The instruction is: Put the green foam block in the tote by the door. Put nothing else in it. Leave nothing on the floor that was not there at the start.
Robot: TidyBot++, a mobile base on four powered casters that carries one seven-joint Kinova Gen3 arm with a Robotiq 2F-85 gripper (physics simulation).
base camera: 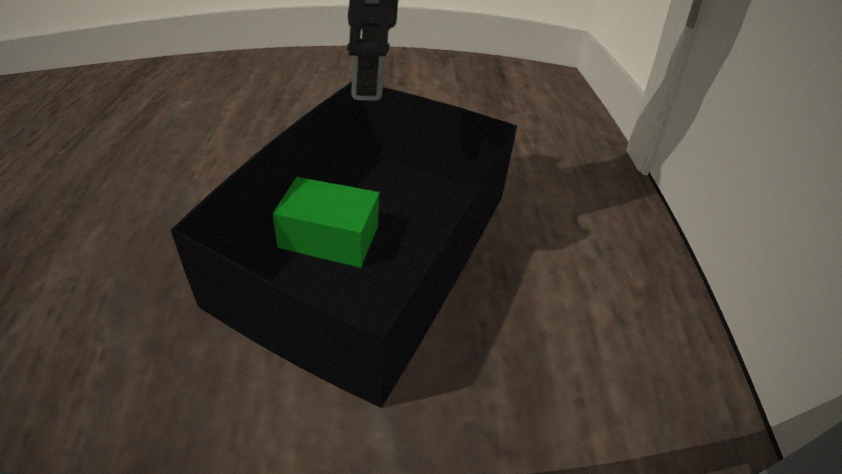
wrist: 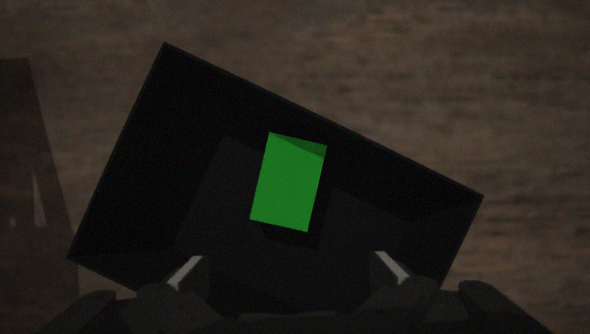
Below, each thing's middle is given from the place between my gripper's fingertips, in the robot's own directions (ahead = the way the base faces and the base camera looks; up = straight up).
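There is the black tote (base camera: 440,170), which sits 1 cm behind my hand and 14 cm below it. The green foam block (base camera: 330,221) is 4 cm to the left of my hand, and 16 cm below it.
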